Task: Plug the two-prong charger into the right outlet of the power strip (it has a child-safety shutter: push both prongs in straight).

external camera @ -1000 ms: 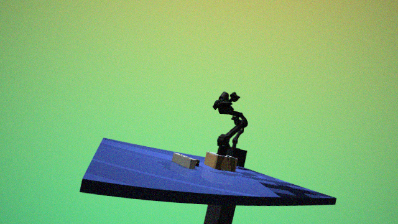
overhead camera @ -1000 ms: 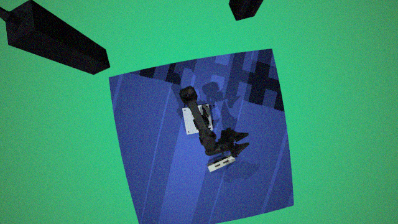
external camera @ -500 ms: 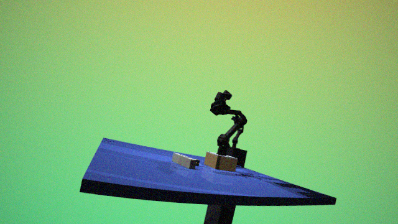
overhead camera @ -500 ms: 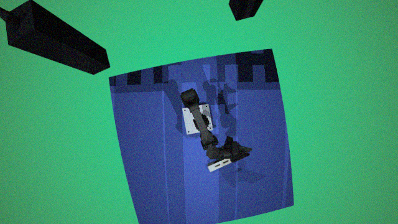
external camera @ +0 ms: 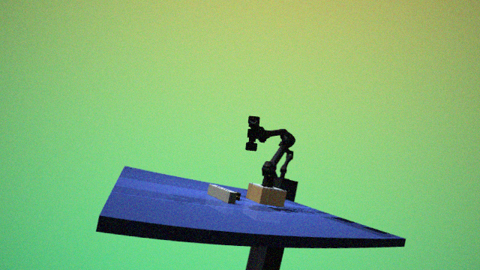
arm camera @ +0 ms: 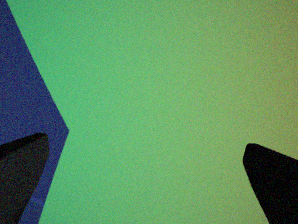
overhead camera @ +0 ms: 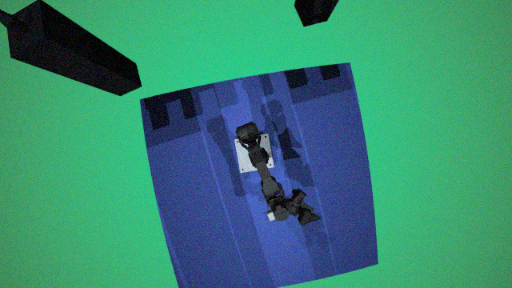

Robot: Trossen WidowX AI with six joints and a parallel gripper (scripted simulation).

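My gripper tip is 35 cm above the two-prong charger, 15 cm to the left of it and 9 cm past it.
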